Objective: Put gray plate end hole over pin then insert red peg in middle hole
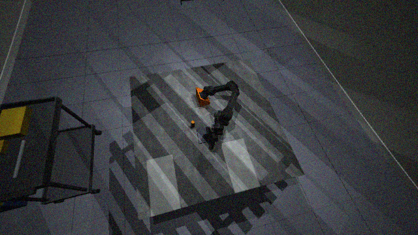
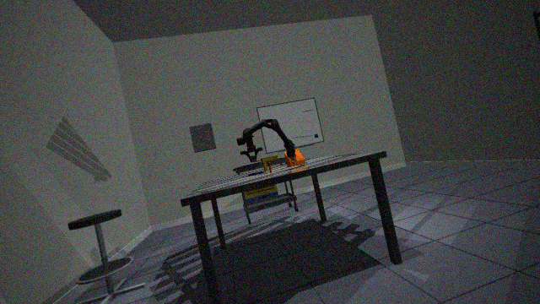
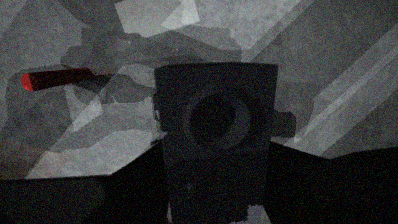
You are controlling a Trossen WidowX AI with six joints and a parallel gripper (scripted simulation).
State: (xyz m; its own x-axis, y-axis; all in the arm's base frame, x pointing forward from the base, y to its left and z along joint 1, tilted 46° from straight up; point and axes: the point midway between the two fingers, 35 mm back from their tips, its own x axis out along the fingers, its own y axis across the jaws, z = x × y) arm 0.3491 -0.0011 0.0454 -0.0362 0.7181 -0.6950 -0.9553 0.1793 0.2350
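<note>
The base is 110 mm below my gripper tip, 90 mm to the right of it and 10 mm behind it. The rest, counted from my gripper tip: red peg 110 mm behind, 80 mm to the left, 80 mm below; then gray plate 30 mm above; then orange cylinder 180 mm to the right, 120 mm behind, 80 mm below.
</note>
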